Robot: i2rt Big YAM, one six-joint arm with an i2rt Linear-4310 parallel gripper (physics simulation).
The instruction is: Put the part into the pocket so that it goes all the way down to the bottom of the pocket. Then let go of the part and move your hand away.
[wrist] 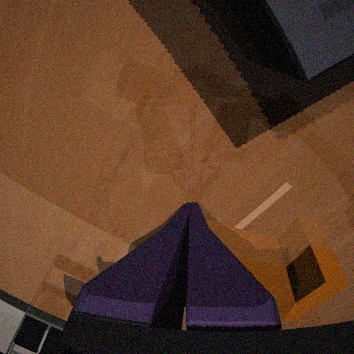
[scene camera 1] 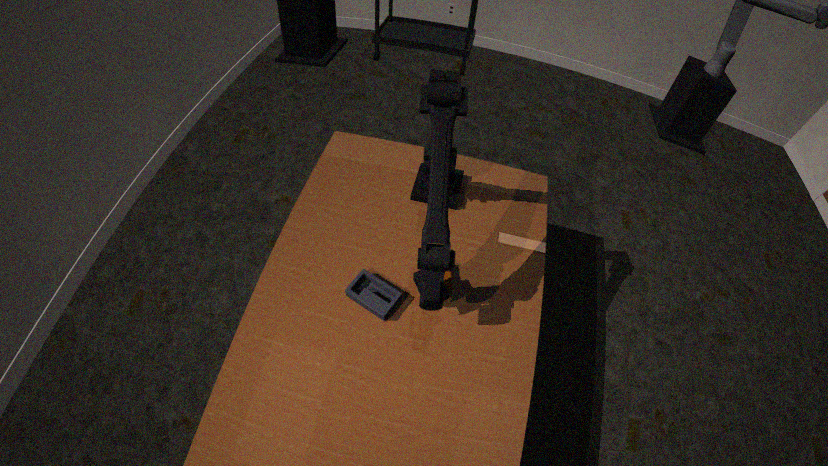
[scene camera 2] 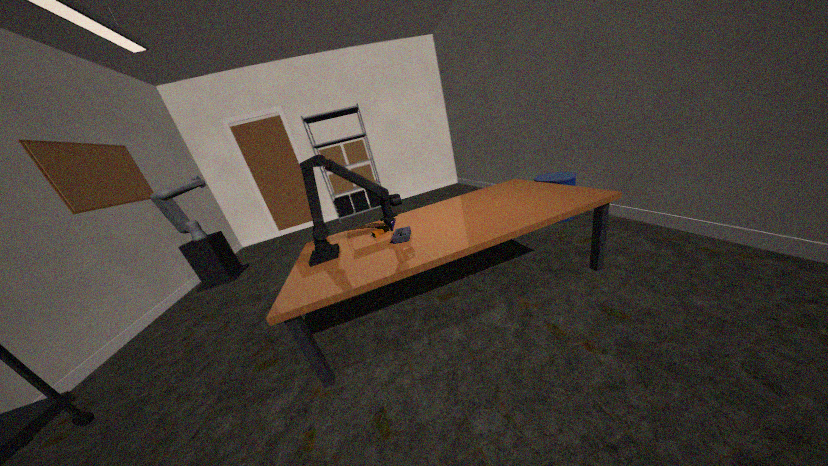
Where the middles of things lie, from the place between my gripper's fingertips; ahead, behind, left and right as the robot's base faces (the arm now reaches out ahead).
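Orange L-shaped block (wrist: 312, 277), from my hand: 70 mm behind, 20 mm to the left, 10 mm above. Dark blue pocket fixture (scene camera 1: 378, 297), from my hand: 10 mm above, 40 mm ahead, 160 mm to the right.
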